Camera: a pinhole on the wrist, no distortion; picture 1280 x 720 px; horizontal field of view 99.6 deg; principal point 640.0 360.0 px. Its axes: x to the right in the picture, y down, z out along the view. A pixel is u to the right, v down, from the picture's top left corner.
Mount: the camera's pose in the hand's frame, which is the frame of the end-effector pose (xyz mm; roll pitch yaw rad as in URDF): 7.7 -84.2 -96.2 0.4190 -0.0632 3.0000
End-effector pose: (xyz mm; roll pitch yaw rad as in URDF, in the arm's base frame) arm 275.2 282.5 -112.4 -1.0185 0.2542 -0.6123
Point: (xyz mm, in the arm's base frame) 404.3 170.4 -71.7
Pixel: 82.1 485.8
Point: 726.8 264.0 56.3
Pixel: 282.3 550.5
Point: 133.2 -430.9 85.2
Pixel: behind the camera
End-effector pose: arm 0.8 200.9 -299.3 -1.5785 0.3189 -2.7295
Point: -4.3 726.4 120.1
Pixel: behind the camera
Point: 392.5 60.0 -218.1
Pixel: 1186.3 510.7
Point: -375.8 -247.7 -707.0
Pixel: 70.0 155.9
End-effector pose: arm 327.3 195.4 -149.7 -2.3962 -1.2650 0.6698
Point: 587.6 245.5 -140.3
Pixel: outside the picture
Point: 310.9 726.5 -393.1
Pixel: 810.5 596.1
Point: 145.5 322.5 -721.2
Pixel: outside the picture
